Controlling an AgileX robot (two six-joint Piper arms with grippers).
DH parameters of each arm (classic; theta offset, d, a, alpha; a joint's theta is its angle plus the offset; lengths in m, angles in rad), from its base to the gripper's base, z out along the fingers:
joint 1: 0 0.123 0 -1.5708
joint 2: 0.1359 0 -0.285 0
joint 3: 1.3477 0 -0.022 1.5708
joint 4: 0 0.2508 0 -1.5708
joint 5: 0 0 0.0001 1.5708
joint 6: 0 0.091 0 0
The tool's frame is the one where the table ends.
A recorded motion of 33 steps. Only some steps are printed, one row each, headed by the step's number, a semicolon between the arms.
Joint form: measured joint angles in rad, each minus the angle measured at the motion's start. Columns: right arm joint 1, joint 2, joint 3, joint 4, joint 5, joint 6; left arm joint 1, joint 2, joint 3, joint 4, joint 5, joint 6.
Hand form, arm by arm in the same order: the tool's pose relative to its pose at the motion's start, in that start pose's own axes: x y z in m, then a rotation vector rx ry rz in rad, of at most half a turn. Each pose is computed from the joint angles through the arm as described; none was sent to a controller.
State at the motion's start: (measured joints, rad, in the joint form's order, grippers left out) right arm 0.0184 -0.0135 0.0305 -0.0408 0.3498 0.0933; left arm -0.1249 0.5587 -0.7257 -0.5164 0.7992 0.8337
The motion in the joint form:
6: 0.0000 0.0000 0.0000 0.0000 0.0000 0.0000; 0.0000 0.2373 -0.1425 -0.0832 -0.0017 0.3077
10: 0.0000 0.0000 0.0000 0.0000 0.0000 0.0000; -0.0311 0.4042 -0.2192 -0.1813 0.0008 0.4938
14: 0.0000 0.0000 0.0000 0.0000 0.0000 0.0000; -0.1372 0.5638 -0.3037 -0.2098 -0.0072 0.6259
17: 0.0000 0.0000 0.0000 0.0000 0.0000 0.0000; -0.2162 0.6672 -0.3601 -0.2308 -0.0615 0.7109
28: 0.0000 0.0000 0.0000 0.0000 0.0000 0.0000; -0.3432 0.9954 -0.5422 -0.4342 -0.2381 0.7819
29: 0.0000 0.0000 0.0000 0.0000 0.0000 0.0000; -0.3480 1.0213 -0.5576 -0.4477 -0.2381 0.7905
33: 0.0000 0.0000 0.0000 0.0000 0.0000 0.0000; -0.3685 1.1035 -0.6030 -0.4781 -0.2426 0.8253
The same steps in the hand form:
6: 0.0000 0.0000 0.0000 0.0000 0.0000 0.0000; -0.0328 0.0260 0.0361 0.0793 0.0230 0.2135
10: 0.0000 0.0000 0.0000 0.0000 0.0000 0.0000; -0.0482 0.0357 0.0723 0.1872 0.0122 0.3052
14: 0.0000 0.0000 0.0000 0.0000 0.0000 0.0000; -0.0642 0.0295 0.1122 0.3156 -0.0041 0.4343
17: 0.0000 0.0000 0.0000 0.0000 0.0000 0.0000; -0.0764 0.0213 0.1412 0.3580 -0.0400 0.5195
28: 0.0000 0.0000 0.0000 0.0000 0.0000 0.0000; -0.0991 0.0015 0.2387 0.3958 -0.1080 0.4109
29: 0.0000 0.0000 0.0000 0.0000 0.0000 0.0000; -0.0989 -0.0003 0.2463 0.4061 -0.1071 0.4061
33: 0.0000 0.0000 0.0000 0.0000 0.0000 0.0000; -0.0964 -0.0085 0.2708 0.4382 -0.1007 0.4110

